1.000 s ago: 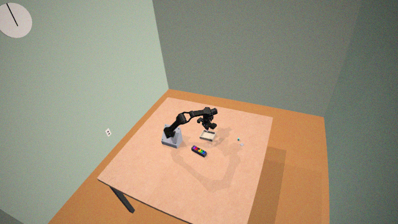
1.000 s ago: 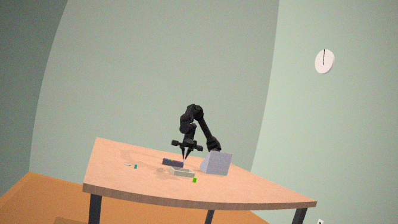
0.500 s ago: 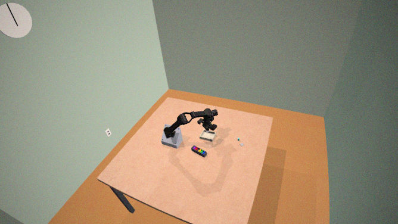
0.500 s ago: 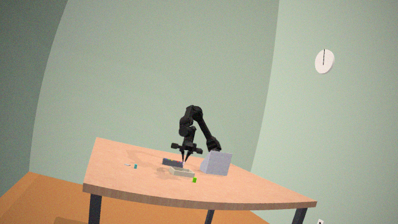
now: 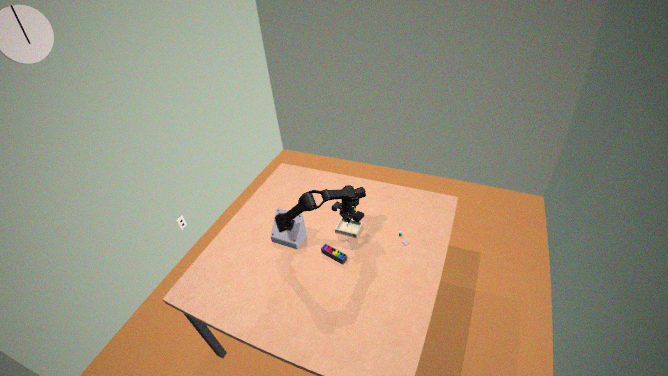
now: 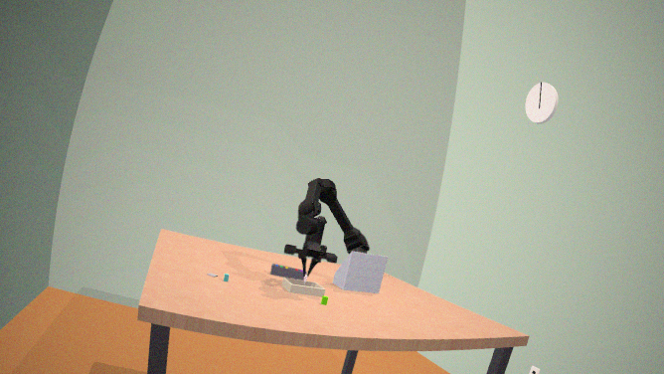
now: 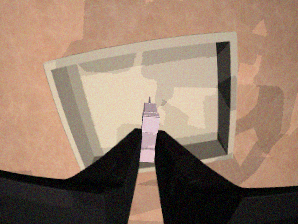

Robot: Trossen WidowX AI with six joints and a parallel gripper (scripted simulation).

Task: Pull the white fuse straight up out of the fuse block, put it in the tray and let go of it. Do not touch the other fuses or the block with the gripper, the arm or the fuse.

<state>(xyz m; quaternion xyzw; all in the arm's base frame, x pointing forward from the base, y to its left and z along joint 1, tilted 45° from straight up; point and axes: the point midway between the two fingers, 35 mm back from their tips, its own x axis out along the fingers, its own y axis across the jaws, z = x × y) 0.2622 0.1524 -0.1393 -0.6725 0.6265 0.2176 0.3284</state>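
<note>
My gripper tip is now 10 mm above the white fuse. The rest, counted from my gripper tip: green cube (50 mm behind, 150 mm to the left, 40 mm below); then teal block (280 mm ahead, 80 mm to the left, 40 mm below); then tray (50 mm below).
</note>
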